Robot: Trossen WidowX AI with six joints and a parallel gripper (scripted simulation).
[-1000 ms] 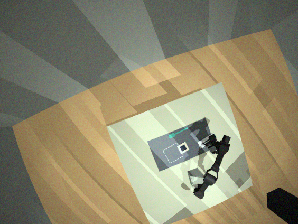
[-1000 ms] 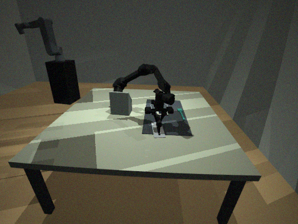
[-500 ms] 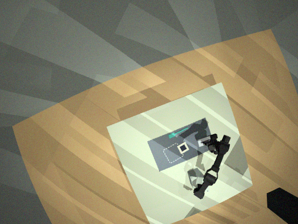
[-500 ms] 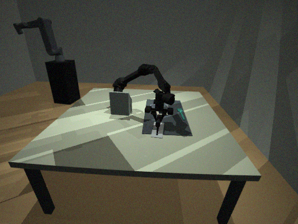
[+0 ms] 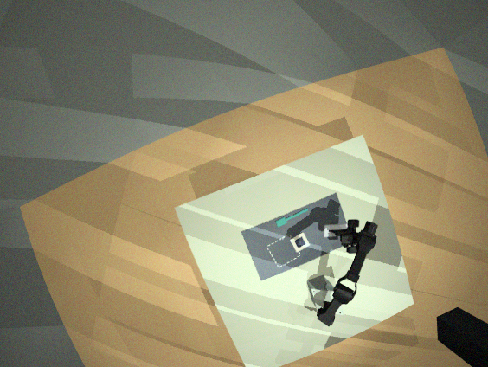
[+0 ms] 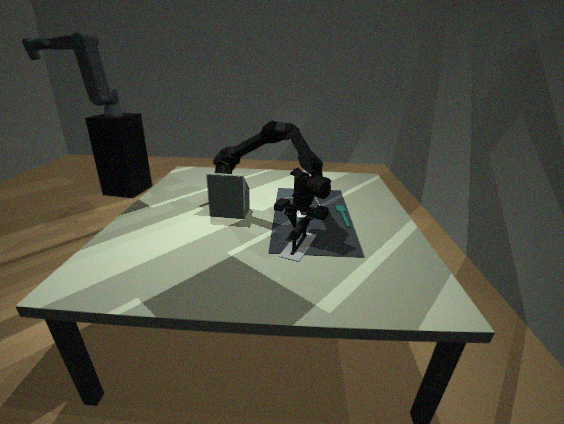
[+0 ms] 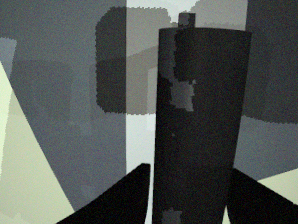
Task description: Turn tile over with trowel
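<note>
The dark grey mat is 260 mm to the left of my gripper tip, 80 mm below it and 20 mm ahead of it. Also, from my gripper tip: tile: 270 mm to the left, 60 mm below; then teal trowel: 310 mm to the left, 160 mm ahead, 60 mm below.
</note>
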